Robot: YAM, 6 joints.
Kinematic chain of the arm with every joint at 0, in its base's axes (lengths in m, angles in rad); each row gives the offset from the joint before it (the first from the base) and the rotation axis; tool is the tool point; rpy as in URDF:
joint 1: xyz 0 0 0.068 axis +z
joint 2: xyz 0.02 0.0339 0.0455 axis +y
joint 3: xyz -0.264 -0.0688 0 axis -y
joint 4: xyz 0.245 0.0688 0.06 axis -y
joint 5: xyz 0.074 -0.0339 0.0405 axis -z
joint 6: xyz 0.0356 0 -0.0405 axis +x
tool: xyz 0 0 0 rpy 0 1.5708 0
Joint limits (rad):
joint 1: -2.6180..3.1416
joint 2: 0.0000..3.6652
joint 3: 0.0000..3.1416
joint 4: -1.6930..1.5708
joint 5: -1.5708..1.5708
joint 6: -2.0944..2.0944
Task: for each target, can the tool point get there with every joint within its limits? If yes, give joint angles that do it. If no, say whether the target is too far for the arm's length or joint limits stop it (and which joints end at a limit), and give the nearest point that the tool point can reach.
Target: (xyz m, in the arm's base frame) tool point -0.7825 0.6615 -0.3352
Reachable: no: too far | nearest point -0.4517 0.3818 -0.1417 | short by 0.474 m
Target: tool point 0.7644 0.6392 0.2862
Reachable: no: too far | nearest point 0.4881 0.4082 0.2225 | short by 0.366 m
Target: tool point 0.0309 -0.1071 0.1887
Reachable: yes | joints -1.5711 0.4656 0.2829 -0.4997 -1.0525 -0.1387
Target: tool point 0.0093 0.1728 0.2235
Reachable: yes | joints 1.3266 0.9825 0.6034 -0.6331 -1.1658 0.6704
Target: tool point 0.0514 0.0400 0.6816
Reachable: yes | joints -2.0449 1.0820 2.1260 0.8033 -0.8798 -0.8587
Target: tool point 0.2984 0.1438 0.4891
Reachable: yes | joints 0.4169 1.4602 1.4793 0.4476 -0.3031 -1.2569
